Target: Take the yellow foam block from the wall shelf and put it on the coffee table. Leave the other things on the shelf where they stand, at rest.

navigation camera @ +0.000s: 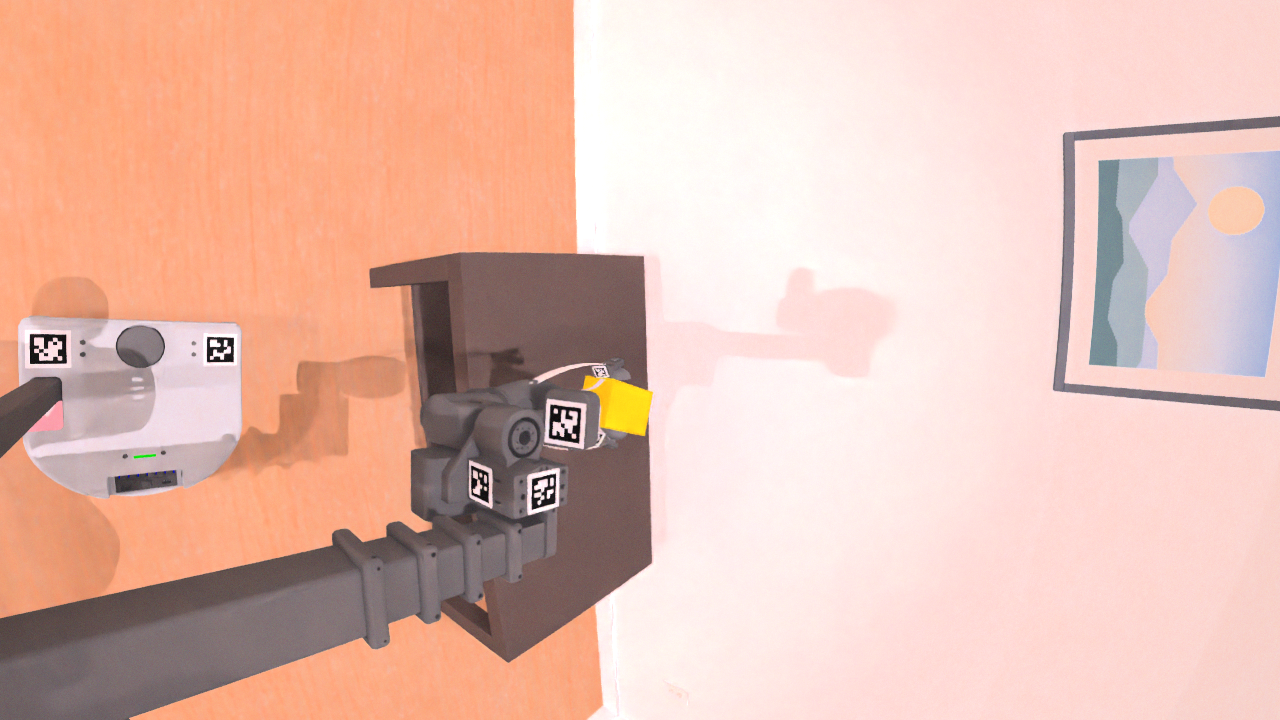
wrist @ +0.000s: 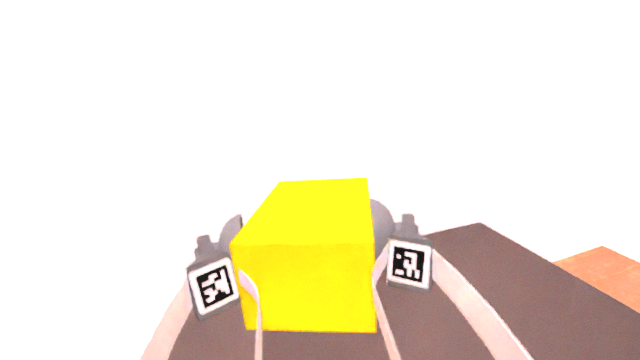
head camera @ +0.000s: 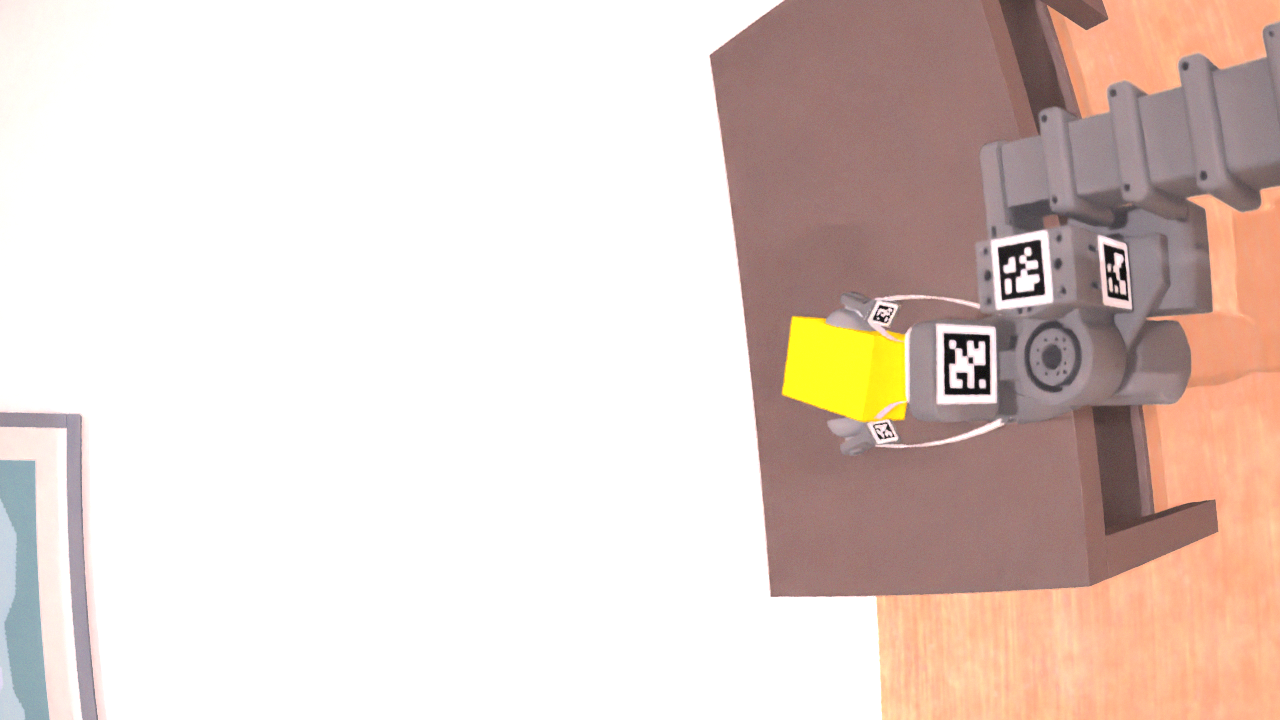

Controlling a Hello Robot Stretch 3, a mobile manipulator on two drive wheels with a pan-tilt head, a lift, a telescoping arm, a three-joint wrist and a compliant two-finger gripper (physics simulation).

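Where they show: gripper, fingertip midpoint: [navigation camera: 621, 403] [head camera: 837, 372]; robot's base, link origin: [navigation camera: 141, 344].
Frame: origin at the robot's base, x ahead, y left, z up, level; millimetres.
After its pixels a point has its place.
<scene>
The yellow foam block [head camera: 821, 362] {x -38, y -505, z 851 mm} [navigation camera: 630, 410] {x -37, y -503, z 851 mm} [wrist: 310, 290] is between the two fingertips of my gripper [head camera: 848, 374] {x -32, y -510, z 830 mm} [navigation camera: 615, 402] {x -32, y -510, z 830 mm} [wrist: 308, 231] {x -32, y -510, z 830 mm}, which is shut on it from both sides. The block is tilted slightly in the head view. Block and gripper are over the brown coffee table [head camera: 850, 134] {x -385, y -835, z 451 mm} [navigation camera: 572, 304] {x 121, y -779, z 450 mm} [wrist: 510, 270], near its wall-side edge. The block appears to be held above the top; the exact gap below it cannot be told. The wall shelf and its other things do not show in these views.
A pale wall [head camera: 447, 268] {x -236, y -1310, z 847 mm} [navigation camera: 850, 537] {x -455, y -1337, z 977 mm} [wrist: 300, 90] stands behind the table. A framed picture [head camera: 76, 537] {x 159, y -1236, z 1422 mm} [navigation camera: 1068, 268] {x 257, y -1223, z 1424 mm} hangs on it. My telescoping arm [head camera: 1163, 134] {x -104, y -170, z 971 mm} [navigation camera: 268, 591] {x -82, y -56, z 972 mm} reaches over the table's front side. My white base [navigation camera: 187, 394] {x -83, y -73, z 160 mm} stands on the wooden floor [head camera: 1029, 653] {x 431, y -833, z 0 mm} [navigation camera: 313, 134] {x 500, y -314, z 0 mm}.
</scene>
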